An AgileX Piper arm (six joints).
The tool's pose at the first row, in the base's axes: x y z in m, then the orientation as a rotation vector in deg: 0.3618, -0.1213, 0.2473, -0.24, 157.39, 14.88
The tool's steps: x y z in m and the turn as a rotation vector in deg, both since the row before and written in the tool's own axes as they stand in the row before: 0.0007, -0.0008, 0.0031, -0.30, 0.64, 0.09; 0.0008, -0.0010, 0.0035, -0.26, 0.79, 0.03; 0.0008, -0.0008, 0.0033, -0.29, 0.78, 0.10; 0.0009, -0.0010, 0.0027, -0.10, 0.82, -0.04; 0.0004, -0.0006, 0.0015, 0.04, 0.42, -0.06; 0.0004, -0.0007, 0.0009, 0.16, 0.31, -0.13; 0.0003, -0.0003, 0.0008, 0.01, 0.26, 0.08; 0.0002, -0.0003, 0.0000, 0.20, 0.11, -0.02; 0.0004, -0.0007, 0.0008, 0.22, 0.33, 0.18; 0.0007, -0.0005, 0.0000, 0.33, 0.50, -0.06; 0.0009, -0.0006, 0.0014, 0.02, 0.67, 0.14; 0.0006, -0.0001, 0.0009, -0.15, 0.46, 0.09; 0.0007, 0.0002, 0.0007, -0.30, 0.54, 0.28; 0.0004, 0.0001, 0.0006, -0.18, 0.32, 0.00; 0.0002, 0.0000, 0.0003, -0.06, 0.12, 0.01
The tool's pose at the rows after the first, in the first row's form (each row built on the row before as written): 0.3623, -0.1215, 0.2441, -0.28, 157.99, 15.36; 0.3629, -0.1218, 0.2404, -0.41, 158.74, 15.78; 0.3633, -0.1219, 0.2369, -0.45, 159.48, 16.26; 0.3634, -0.1223, 0.2339, -0.65, 160.28, 16.45; 0.3635, -0.1226, 0.2323, -0.79, 160.70, 16.41; 0.3634, -0.1231, 0.2312, -0.98, 161.02, 16.18; 0.3634, -0.1232, 0.2303, -0.90, 161.29, 16.20; 0.3632, -0.1235, 0.2302, -0.90, 161.42, 15.92; 0.3631, -0.1240, 0.2292, -0.64, 161.79, 15.67; 0.3625, -0.1245, 0.2289, -0.72, 162.33, 15.22; 0.3621, -0.1248, 0.2272, -0.61, 163.01, 15.27; 0.3618, -0.1247, 0.2262, -0.58, 163.45, 15.53; 0.3613, -0.1244, 0.2254, -0.31, 163.97, 16.05; 0.3611, -0.1242, 0.2247, -0.39, 164.26, 16.33; 0.3610, -0.1241, 0.2244, -0.40, 164.37, 16.43
